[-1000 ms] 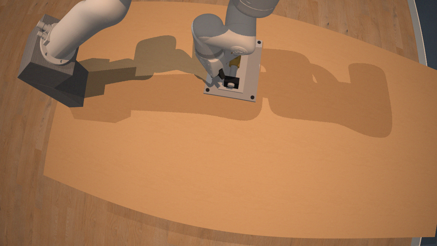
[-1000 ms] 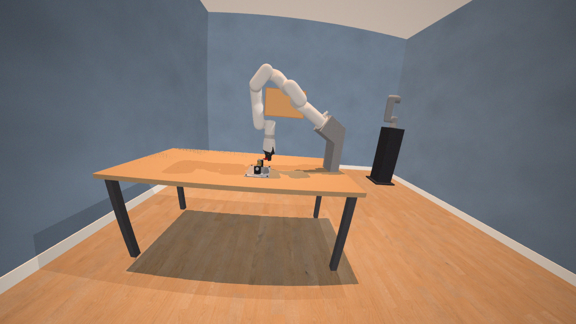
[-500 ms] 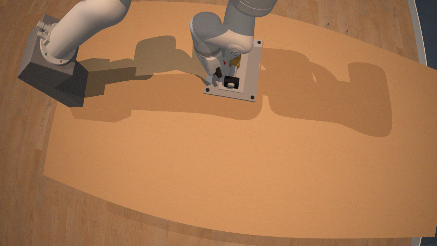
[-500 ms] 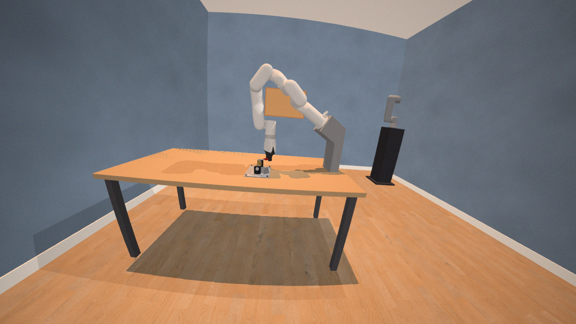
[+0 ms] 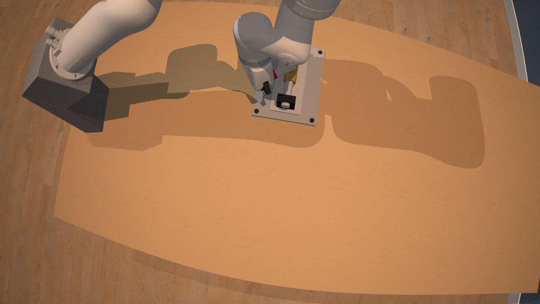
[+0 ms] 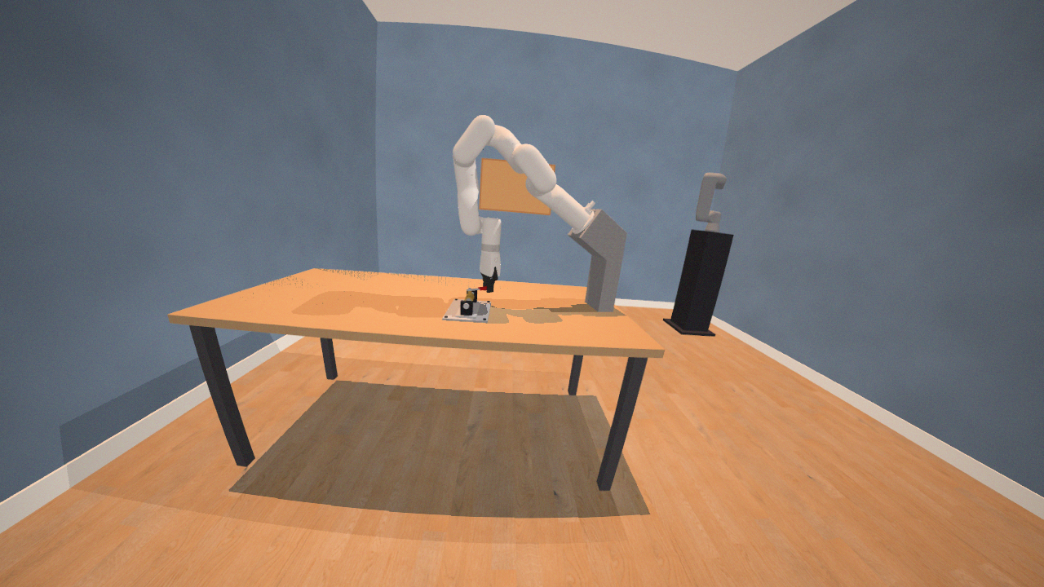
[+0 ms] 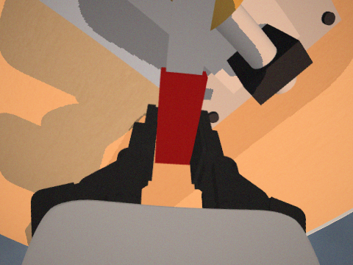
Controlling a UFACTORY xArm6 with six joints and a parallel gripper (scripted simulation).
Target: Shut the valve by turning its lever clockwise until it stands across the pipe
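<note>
Right now the lever is 4 cm ahead of my hand and 3 cm to the left of it.
</note>
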